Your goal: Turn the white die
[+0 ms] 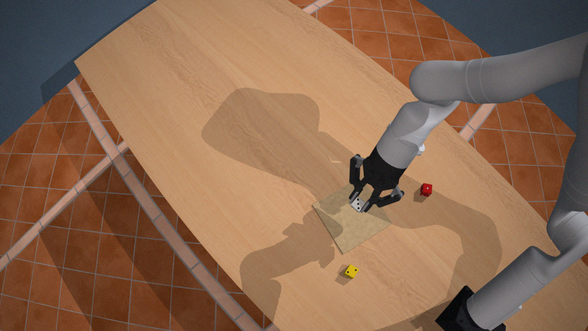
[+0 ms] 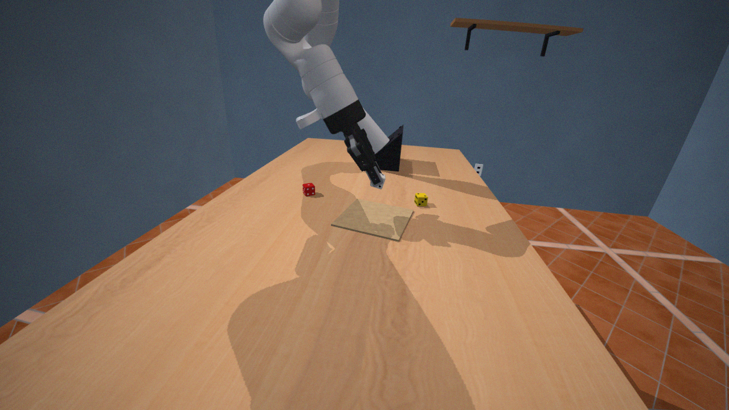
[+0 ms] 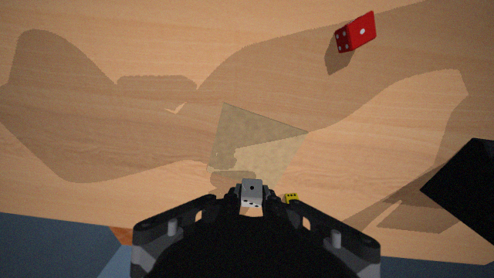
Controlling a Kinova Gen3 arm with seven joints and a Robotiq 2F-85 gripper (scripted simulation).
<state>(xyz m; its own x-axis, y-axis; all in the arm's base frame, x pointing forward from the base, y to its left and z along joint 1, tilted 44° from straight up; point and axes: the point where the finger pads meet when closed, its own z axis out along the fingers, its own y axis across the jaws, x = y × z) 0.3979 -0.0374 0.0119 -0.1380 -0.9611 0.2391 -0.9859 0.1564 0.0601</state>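
Now: the white die 10 mm to the left of my hand and 10 mm below it. Also, from my hand: tan mat 10 mm to the left, 100 mm below; then yellow die 80 mm behind, 120 mm to the left, 90 mm below; then red die 110 mm behind, 150 mm to the right, 90 mm below.
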